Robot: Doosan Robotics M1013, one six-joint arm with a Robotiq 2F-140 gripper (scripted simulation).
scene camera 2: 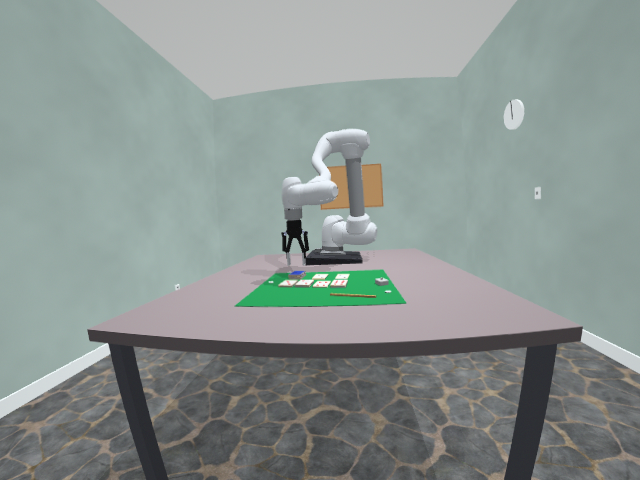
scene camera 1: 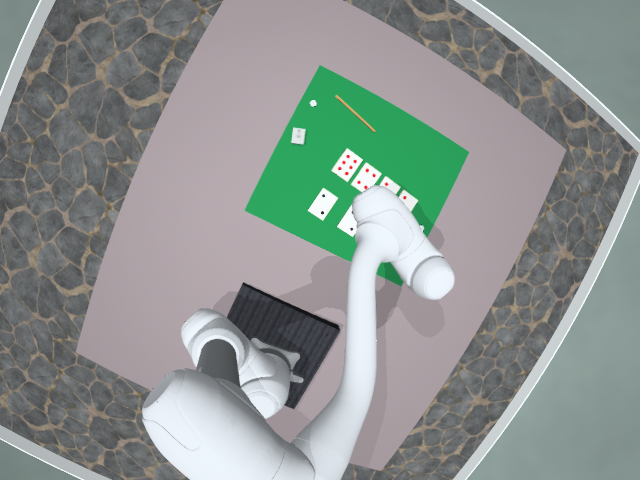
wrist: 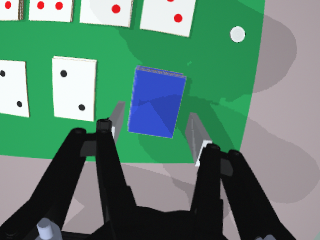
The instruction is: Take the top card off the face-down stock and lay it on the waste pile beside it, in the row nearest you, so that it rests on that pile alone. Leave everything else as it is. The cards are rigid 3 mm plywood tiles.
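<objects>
The spot on a green mat (scene camera 1: 314, 158) is the same spot as the one on the mat (scene camera 2: 362, 282).
</objects>
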